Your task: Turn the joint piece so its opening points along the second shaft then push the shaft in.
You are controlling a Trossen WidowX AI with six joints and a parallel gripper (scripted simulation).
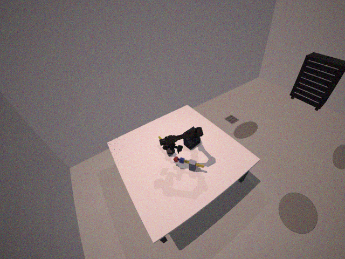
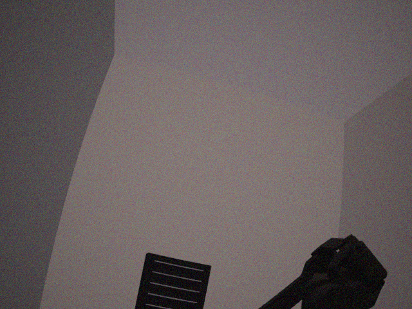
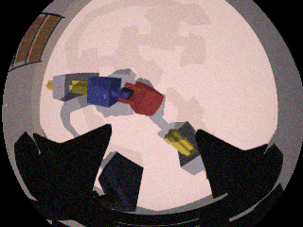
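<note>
The red square joint piece lies 1 cm behind my gripper tip, 3 cm to the left of it and 8 cm below it.
</note>
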